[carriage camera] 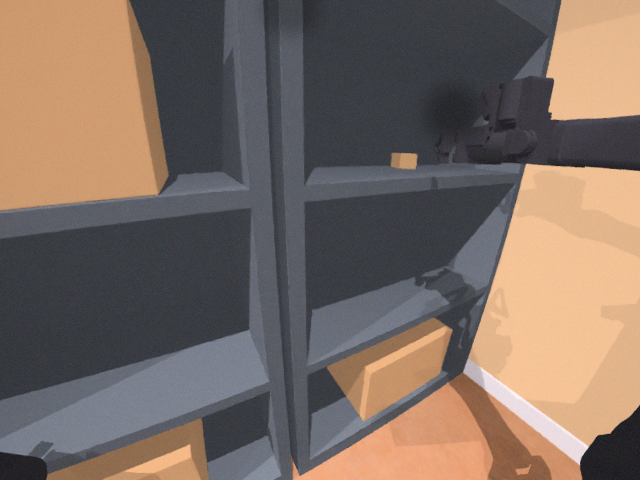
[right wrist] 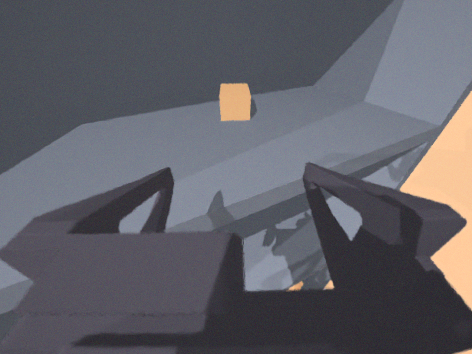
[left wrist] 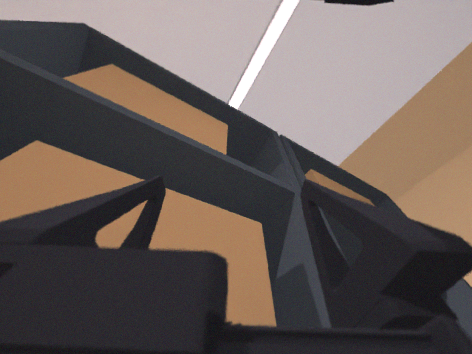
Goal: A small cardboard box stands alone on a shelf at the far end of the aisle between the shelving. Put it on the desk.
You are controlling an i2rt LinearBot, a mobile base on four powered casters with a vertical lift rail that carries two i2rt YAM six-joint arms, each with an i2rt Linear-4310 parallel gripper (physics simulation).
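Places are measured from the left arm's base along level axes (x ahead, y right, z down), in centimetres.
Where they show: left gripper, between the fingertips: [left wrist: 232,185]; right gripper, between the fingertips: [carriage camera: 453,148] [right wrist: 237,172].
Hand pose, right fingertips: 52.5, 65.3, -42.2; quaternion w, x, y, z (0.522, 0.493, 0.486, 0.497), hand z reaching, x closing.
Note:
Each offset is from my right fingertips to the top centre of the thing, as dx, dy, dz. Level surfaces: height alone.
The small cardboard box {+31.2, -1.1, +2.3} [carriage camera: 403,160] [right wrist: 235,102] stands alone on a grey shelf {dz +7.3} [carriage camera: 356,175] [right wrist: 150,145], toward the back panel. My right gripper [carriage camera: 444,148] [right wrist: 237,172] is open and empty. In the carriage view it is to the right of the box, near the shelf's height; in the right wrist view the box is beyond the fingertips, above the gap between them. My left gripper [left wrist: 232,185] is open and empty, pointing up toward the upper shelves and ceiling. The desk does not show in these views.
Large cardboard boxes {-20.4, -83.4, -19.7} [carriage camera: 77,103] [left wrist: 220,250] stand in the left shelving bay. Another large box {+22.1, -0.9, +71.7} [carriage camera: 405,369] lies on the bottom shelf of the right bay. Upright posts [carriage camera: 292,258] divide the bays. A tan wall [carriage camera: 568,310] borders the right bay.

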